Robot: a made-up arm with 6 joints. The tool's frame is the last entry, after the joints. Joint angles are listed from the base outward.
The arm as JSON. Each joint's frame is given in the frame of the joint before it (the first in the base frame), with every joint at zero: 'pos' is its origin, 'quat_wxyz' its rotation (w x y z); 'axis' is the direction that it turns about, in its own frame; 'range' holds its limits. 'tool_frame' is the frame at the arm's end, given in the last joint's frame.
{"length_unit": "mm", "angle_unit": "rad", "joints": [
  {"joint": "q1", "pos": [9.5, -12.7, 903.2], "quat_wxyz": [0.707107, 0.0, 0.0, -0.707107], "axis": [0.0, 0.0, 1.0], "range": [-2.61, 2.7]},
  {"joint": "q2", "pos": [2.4, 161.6, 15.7], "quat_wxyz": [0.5, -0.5, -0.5, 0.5], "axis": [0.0, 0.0, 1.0], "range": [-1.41, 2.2]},
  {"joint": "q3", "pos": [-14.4, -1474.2, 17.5], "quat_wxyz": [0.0, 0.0, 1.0, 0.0], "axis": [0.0, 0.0, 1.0], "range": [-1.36, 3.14]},
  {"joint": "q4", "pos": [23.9, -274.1, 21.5], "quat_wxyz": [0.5, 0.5, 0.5, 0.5], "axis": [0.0, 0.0, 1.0], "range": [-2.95, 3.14]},
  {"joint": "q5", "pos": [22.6, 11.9, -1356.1], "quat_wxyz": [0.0, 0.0, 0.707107, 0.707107], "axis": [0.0, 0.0, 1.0], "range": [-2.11, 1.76]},
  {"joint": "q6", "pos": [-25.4, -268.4, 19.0], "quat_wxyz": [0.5, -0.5, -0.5, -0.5], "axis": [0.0, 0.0, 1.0], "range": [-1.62, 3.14]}
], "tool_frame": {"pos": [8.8, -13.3, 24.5], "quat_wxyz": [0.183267, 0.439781, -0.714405, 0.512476]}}
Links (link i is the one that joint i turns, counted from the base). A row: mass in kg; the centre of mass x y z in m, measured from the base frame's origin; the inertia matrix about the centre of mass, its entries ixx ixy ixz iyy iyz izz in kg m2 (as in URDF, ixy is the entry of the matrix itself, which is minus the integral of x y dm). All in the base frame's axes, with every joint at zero. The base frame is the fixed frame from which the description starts. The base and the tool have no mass.
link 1: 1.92; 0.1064 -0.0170 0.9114; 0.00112 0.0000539 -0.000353 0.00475 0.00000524 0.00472
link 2: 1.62; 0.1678 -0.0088 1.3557; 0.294 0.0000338 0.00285 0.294 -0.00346 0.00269
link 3: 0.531; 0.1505 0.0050 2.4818; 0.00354 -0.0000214 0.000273 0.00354 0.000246 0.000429
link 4: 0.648; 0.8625 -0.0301 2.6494; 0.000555 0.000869 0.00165 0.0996 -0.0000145 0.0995
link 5: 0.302; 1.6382 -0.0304 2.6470; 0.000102 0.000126 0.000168 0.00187 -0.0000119 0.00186
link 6: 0.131; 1.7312 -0.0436 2.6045; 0.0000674 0 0 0.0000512 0 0.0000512
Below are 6 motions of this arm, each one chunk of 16 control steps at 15 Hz.
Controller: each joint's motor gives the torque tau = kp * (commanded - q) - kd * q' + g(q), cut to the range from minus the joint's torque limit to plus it. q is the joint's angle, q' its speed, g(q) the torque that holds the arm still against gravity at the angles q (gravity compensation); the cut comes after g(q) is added. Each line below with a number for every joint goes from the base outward.
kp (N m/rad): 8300 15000 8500 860 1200 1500
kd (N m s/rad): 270 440 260 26 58 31
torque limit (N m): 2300 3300 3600 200 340 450
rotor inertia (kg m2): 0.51 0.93 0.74 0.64 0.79 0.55
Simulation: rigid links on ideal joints. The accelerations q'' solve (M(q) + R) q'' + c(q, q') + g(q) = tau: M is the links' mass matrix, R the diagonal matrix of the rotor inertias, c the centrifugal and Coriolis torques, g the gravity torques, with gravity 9.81 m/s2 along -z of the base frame. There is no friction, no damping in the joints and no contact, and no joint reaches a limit. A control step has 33 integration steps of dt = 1/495 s. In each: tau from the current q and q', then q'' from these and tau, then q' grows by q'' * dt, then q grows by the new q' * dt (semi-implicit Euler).
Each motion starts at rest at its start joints. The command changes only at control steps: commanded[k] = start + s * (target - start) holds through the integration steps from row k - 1 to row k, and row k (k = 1, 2, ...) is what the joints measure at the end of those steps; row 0 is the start. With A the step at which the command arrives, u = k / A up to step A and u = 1 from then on. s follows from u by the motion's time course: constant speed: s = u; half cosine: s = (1 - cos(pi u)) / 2; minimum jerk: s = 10 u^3 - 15 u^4 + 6 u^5; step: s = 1 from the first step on.
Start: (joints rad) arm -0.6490 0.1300 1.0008 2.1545 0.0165 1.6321
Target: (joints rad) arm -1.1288 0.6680 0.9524 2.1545 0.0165 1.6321
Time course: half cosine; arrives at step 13
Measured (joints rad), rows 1 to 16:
1: -0.6552 0.1376 0.9999 2.1545 0.0164 1.6321
2: -0.6743 0.1607 0.9971 2.1545 0.0163 1.6321
3: -0.7058 0.1980 0.9927 2.1544 0.0163 1.6321
4: -0.7482 0.2469 0.9875 2.1543 0.0164 1.6321
5: -0.7991 0.3047 0.9816 2.1542 0.0164 1.6321
6: -0.8555 0.3679 0.9755 2.1542 0.0164 1.6321
7: -0.9140 0.4330 0.9694 2.1541 0.0164 1.6321
8: -0.9710 0.4961 0.9637 2.1541 0.0165 1.6321
9: -1.0231 0.5534 0.9588 2.1541 0.0165 1.6321
10: -1.0673 0.6019 0.9550 2.1541 0.0165 1.6321
11: -1.1008 0.6385 0.9524 2.1541 0.0165 1.6321
12: -1.1219 0.6612 0.9512 2.1542 0.0165 1.6321
13: -1.1292 0.6687 0.9514 2.1542 0.0165 1.6321
14: -1.1290 0.6682 0.9522 2.1544 0.0165 1.6321
15: -1.1287 0.6679 0.9525 2.1545 0.0165 1.6321
16: -1.1288 0.6680 0.9524 2.1545 0.0165 1.6321

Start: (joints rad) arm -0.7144 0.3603 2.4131 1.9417 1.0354 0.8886
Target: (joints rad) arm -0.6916 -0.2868 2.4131 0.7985 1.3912 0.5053
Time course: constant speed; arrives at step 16
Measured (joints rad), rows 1 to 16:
1: -0.7131 0.3205 2.4146 1.8727 1.0525 0.8617
2: -0.7116 0.2789 2.4156 1.7950 1.0739 0.8381
3: -0.7102 0.2387 2.4154 1.7249 1.0961 0.8141
4: -0.7087 0.1983 2.4154 1.6535 1.1183 0.7902
5: -0.7073 0.1578 2.4154 1.5819 1.1406 0.7662
6: -0.7059 0.1174 2.4154 1.5105 1.1629 0.7423
7: -0.7045 0.0769 2.4154 1.4391 1.1851 0.7183
8: -0.7030 0.0365 2.4154 1.3676 1.2074 0.6944
9: -0.7016 -0.0040 2.4154 1.2962 1.2296 0.6704
10: -0.7002 -0.0444 2.4154 1.2248 1.2519 0.6465
11: -0.6987 -0.0848 2.4154 1.1533 1.2741 0.6225
12: -0.6973 -0.1253 2.4154 1.0819 1.2963 0.5985
13: -0.6959 -0.1657 2.4154 1.0105 1.3186 0.5746
14: -0.6944 -0.2062 2.4154 0.9390 1.3408 0.5506
15: -0.6930 -0.2466 2.4154 0.8676 1.3631 0.5267
16: -0.6916 -0.2870 2.4154 0.7962 1.3853 0.5027

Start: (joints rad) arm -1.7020 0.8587 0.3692 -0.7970 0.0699 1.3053
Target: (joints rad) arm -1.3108 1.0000 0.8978 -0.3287 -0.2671 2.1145
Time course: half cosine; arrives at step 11
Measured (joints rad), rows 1 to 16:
1: -1.6948 0.8613 0.3790 -0.7876 0.0648 1.3237
2: -1.6722 0.8690 0.4084 -0.7598 0.0482 1.3751
3: -1.6354 0.8816 0.4560 -0.7156 0.0198 1.4534
4: -1.5883 0.8981 0.5179 -0.6591 -0.0182 1.5526
5: -1.5346 0.9170 0.5892 -0.5949 -0.0627 1.6645
6: -1.4785 0.9370 0.6640 -0.5281 -0.1100 1.7801
7: -1.4246 0.9563 0.7364 -0.4641 -0.1565 1.8899
8: -1.3773 0.9735 0.8004 -0.4081 -0.1982 1.9852
9: -1.3406 0.9870 0.8510 -0.3647 -0.2319 2.0582
10: -1.3172 0.9959 0.8839 -0.3373 -0.2548 2.1030
11: -1.3093 0.9995 0.8966 -0.3282 -0.2650 2.1159
12: -1.3102 0.9999 0.8977 -0.3286 -0.2669 2.1143
13: -1.3111 1.0000 0.8978 -0.3287 -0.2671 2.1145
14: -1.3108 1.0000 0.8978 -0.3287 -0.2671 2.1145
15: -1.3108 1.0000 0.8978 -0.3287 -0.2671 2.1145
16: -1.3108 1.0000 0.8978 -0.3287 -0.2671 2.1145

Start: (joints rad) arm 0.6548 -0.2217 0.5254 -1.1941 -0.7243 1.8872
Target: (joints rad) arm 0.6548 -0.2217 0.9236 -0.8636 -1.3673 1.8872
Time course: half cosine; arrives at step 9
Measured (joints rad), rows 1 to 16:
1: 0.6548 -0.2220 0.5365 -1.1843 -0.7392 1.8872
2: 0.6548 -0.2227 0.5693 -1.1556 -0.7860 1.8872
3: 0.6549 -0.2234 0.6208 -1.1113 -0.8638 1.8872
4: 0.6549 -0.2240 0.6848 -1.0571 -0.9634 1.8872
5: 0.6549 -0.2243 0.7535 -0.9995 -1.0730 1.8872
6: 0.6549 -0.2242 0.8188 -0.9453 -1.1794 1.8872
7: 0.6549 -0.2239 0.8727 -0.9013 -1.2696 1.8872
8: 0.6549 -0.2233 0.9087 -0.8727 -1.3329 1.8872
9: 0.6548 -0.2225 0.9226 -0.8629 -1.3614 1.8872
10: 0.6548 -0.2218 0.9236 -0.8634 -1.3668 1.8872
11: 0.6548 -0.2217 0.9236 -0.8637 -1.3673 1.8872
12: 0.6548 -0.2217 0.9236 -0.8636 -1.3673 1.8872
13: 0.6548 -0.2217 0.9236 -0.8636 -1.3673 1.8872
14: 0.6548 -0.2217 0.9236 -0.8636 -1.3673 1.8872
15: 0.6548 -0.2217 0.9236 -0.8636 -1.3673 1.8872
16: 0.6548 -0.2217 0.9236 -0.8636 -1.3673 1.8872

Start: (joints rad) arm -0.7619 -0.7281 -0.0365 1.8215 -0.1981 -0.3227
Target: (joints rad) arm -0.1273 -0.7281 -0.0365 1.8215 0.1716 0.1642
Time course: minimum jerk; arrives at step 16
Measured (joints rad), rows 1 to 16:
1: -0.7606 -0.7281 -0.0365 1.8215 -0.1975 -0.3215
2: -0.7527 -0.7281 -0.0365 1.8215 -0.1934 -0.3141
3: -0.7332 -0.7281 -0.0365 1.8215 -0.1830 -0.2971
4: -0.7001 -0.7281 -0.0365 1.8215 -0.1648 -0.2693
5: -0.6532 -0.7281 -0.0365 1.8215 -0.1385 -0.2309
6: -0.5942 -0.7281 -0.0366 1.8215 -0.1051 -0.1836
7: -0.5262 -0.7281 -0.0366 1.8215 -0.0662 -0.1299
8: -0.4531 -0.7281 -0.0366 1.8215 -0.0240 -0.0731
9: -0.3796 -0.7281 -0.0366 1.8215 0.0188 -0.0167
10: -0.3101 -0.7281 -0.0365 1.8215 0.0597 0.0359
11: -0.2487 -0.7281 -0.0365 1.8215 0.0961 0.0815
12: -0.1988 -0.7281 -0.0365 1.8215 0.1260 0.1177
13: -0.1625 -0.7281 -0.0365 1.8215 0.1483 0.1432
14: -0.1401 -0.7281 -0.0365 1.8215 0.1624 0.1580
15: -0.1299 -0.7281 -0.0365 1.8215 0.1693 0.1637
16: -0.1276 -0.7281 -0.0365 1.8215 0.1713 0.1643

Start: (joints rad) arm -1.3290 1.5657 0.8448 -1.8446 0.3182 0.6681
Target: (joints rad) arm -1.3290 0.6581 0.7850 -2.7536 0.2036 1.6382
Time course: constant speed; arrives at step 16
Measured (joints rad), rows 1 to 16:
1: -1.3291 1.5107 0.8434 -1.9000 0.3128 0.7361
2: -1.3290 1.4507 0.8422 -1.9607 0.3055 0.7958
3: -1.3290 1.3948 0.8379 -2.0167 0.2983 0.8566
4: -1.3290 1.3381 0.8342 -2.0735 0.2911 0.9172
5: -1.3290 1.2813 0.8305 -2.1304 0.2839 0.9778
6: -1.3290 1.2246 0.8267 -2.1872 0.2767 1.0385
7: -1.3290 1.1679 0.8230 -2.2440 0.2695 1.0991
8: -1.3290 1.1111 0.8193 -2.3008 0.2623 1.1597
9: -1.3290 1.0544 0.8155 -2.3576 0.2551 1.2203
10: -1.3290 0.9977 0.8118 -2.4145 0.2480 1.2810
11: -1.3290 0.9410 0.8080 -2.4713 0.2408 1.3416
12: -1.3290 0.8842 0.8043 -2.5281 0.2336 1.4022
13: -1.3290 0.8275 0.8006 -2.5849 0.2264 1.4629
14: -1.3290 0.7708 0.7968 -2.6417 0.2192 1.5235
15: -1.3290 0.7141 0.7931 -2.6985 0.2120 1.5841
16: -1.3290 0.6574 0.7894 -2.7554 0.2049 1.6448

